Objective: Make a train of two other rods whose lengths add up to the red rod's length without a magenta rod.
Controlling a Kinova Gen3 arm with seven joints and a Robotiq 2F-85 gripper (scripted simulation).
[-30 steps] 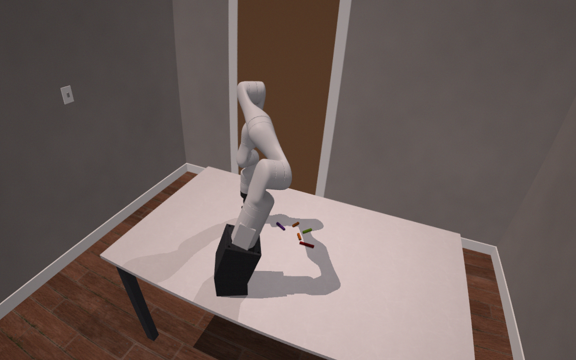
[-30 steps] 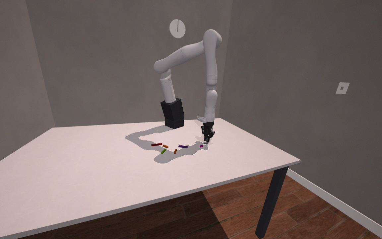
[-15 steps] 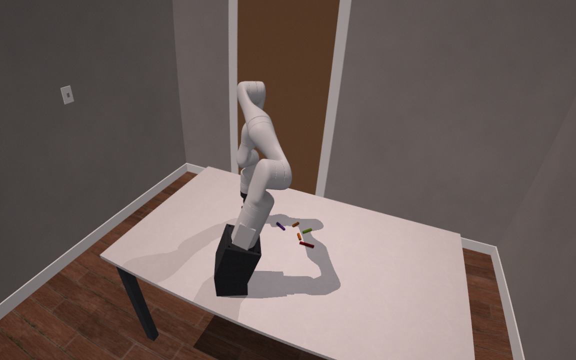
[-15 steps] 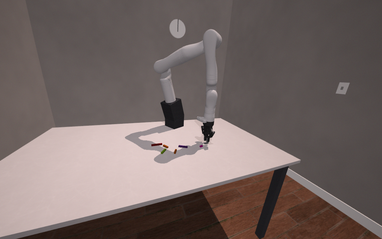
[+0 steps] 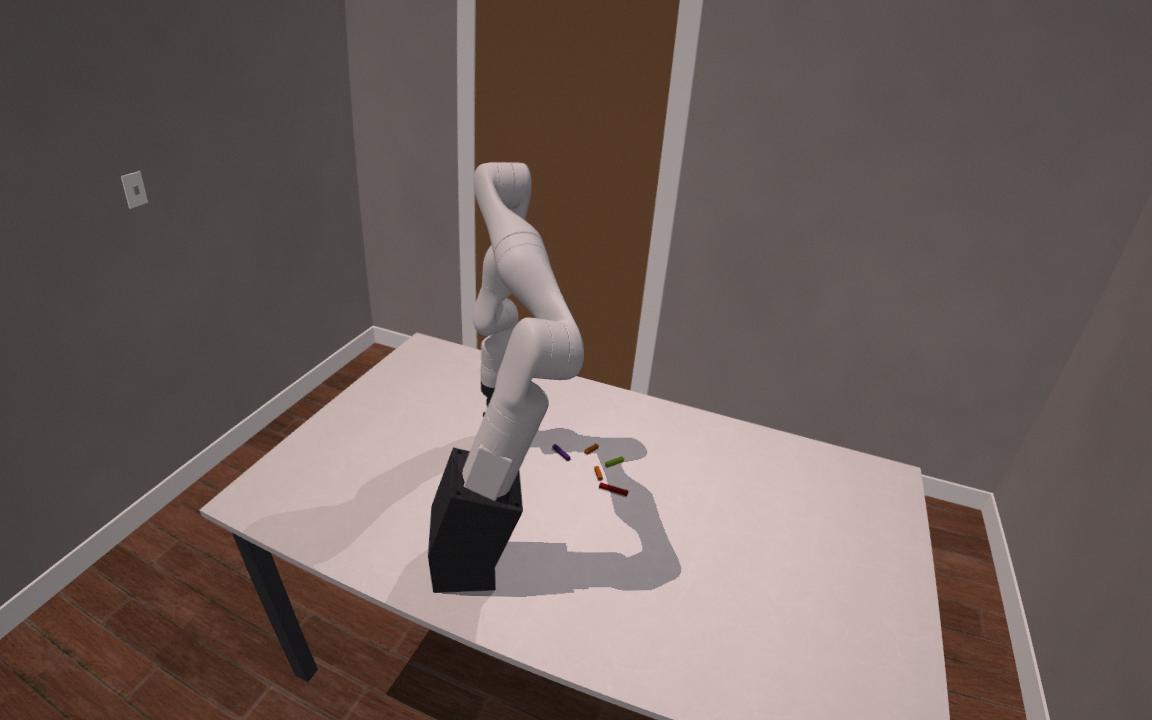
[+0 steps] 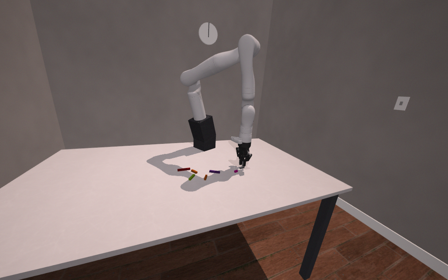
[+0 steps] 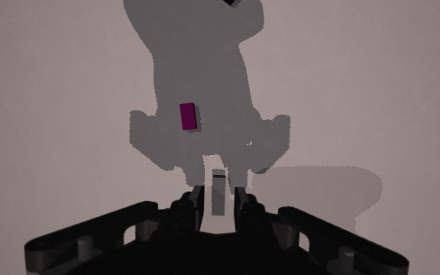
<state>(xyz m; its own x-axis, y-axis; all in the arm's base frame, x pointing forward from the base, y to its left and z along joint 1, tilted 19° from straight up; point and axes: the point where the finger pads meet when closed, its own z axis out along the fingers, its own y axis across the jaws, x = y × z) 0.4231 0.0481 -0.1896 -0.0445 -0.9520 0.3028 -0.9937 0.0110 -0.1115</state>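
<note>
Now: the grey rod 30 mm below my hand. Also, from my hand: purple rod (30 mm behind, 180 mm to the right, 30 mm below); then magenta rod (20 mm ahead, 60 mm to the right, 30 mm below); then lime rod (30 mm behind, 310 mm to the right, 30 mm below).
</note>
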